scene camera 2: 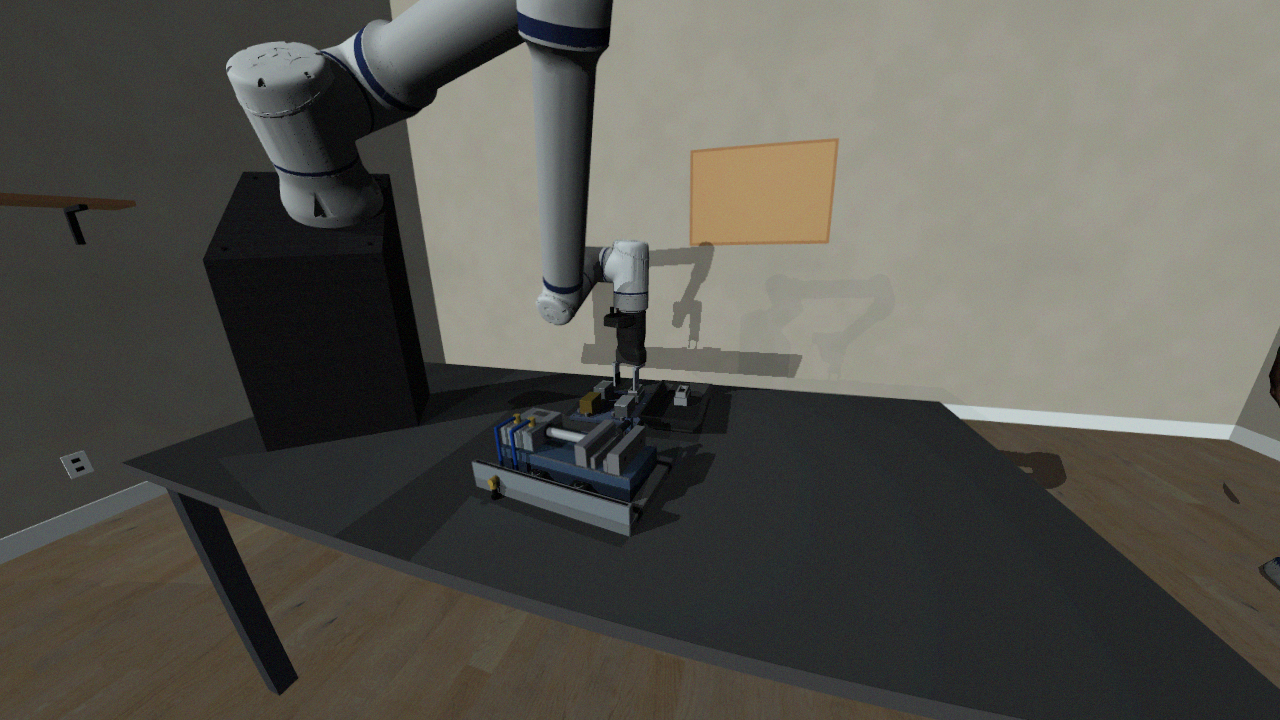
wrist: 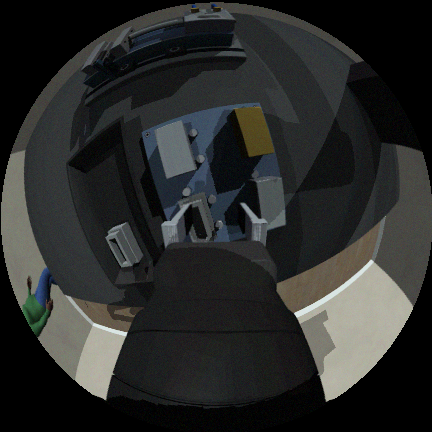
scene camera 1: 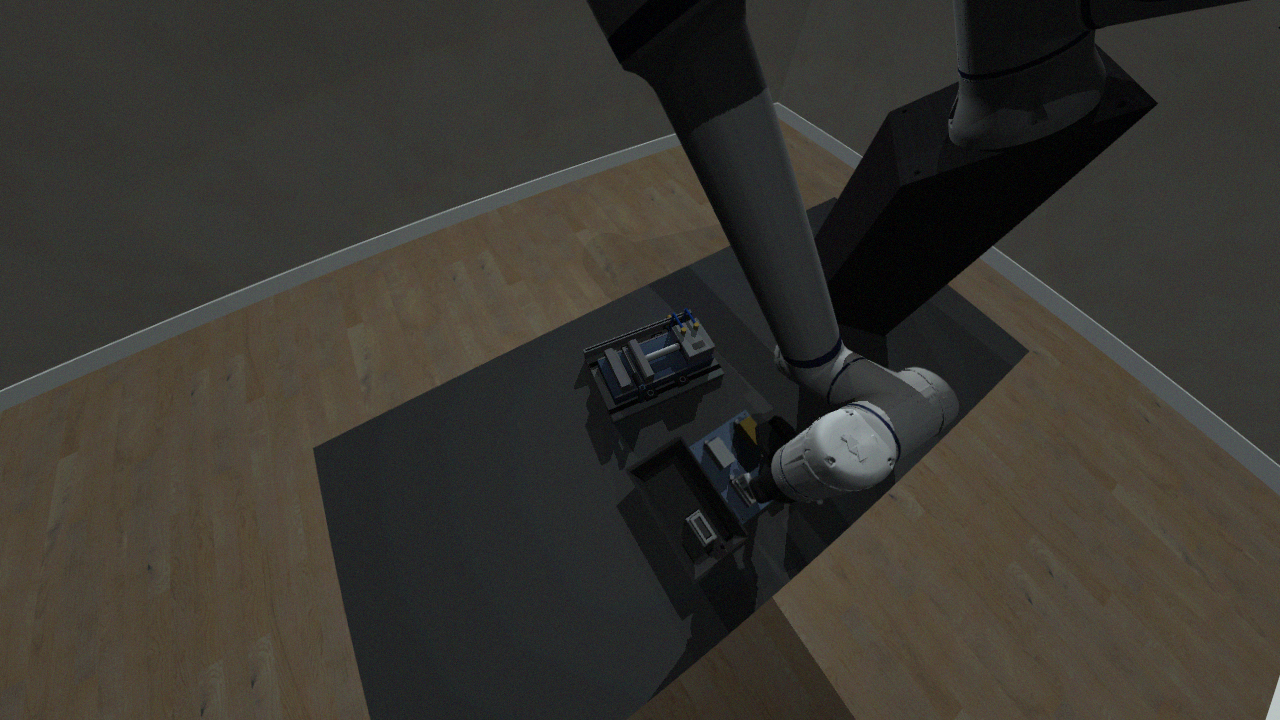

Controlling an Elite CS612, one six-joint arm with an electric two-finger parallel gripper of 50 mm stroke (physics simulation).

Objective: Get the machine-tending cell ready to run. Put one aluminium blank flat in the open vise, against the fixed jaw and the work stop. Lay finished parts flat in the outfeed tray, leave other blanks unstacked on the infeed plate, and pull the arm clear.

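Pixels of known places: gripper, fingertip midpoint: [scene camera 2: 626,387] [wrist: 214,212] [scene camera 1: 754,478]; arm's base at its link origin: [scene camera 2: 336,202] [scene camera 1: 1018,112].
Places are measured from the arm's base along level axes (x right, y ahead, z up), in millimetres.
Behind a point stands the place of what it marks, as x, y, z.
My gripper [scene camera 2: 626,386] {-214, 609, -476} [wrist: 214,212] {-214, 609, -476} is open and empty, low over the blue infeed plate [scene camera 1: 732,499] {-223, 664, -512} [wrist: 215,117] {-99, 574, -512}. In the wrist view a grey pocketed part [wrist: 206,210] {-213, 618, -491} lies near the left finger. A plain grey blank [wrist: 272,202] {-221, 541, -476} lies by the right finger. Another plain blank [scene camera 1: 718,452] {-130, 638, -476} [scene camera 2: 624,405] {-103, 641, -477} [wrist: 175,149] {-135, 630, -476} lies at the plate's back left. A yellow block [scene camera 1: 747,428] {-124, 550, -476} [scene camera 2: 589,402] {-104, 552, -479} [wrist: 254,131] {-137, 543, -476} sits at the back right. A pocketed part [scene camera 1: 702,528] {-230, 756, -487} [scene camera 2: 682,394] {-202, 761, -478} [wrist: 127,245] {-228, 744, -486} lies in the dark outfeed tray [wrist: 135,190] {-162, 691, -478}. The vise [scene camera 1: 657,358] {122, 626, -459} [scene camera 2: 581,456] {180, 665, -442} [wrist: 175,42] {64, 593, -474} shows no blank between its jaws.
Small round pegs [wrist: 200,158] {-151, 608, -504} stand on the plate beside the parts. The tray's walls rise right next to the plate. A rail [scene camera 2: 554,497] {227, 637, -490} runs along the vise base. The arm's black pedestal [scene camera 1: 895,232] {2, 132, -208} [scene camera 2: 313,340] {142, 40, -289} stands at the table's side.
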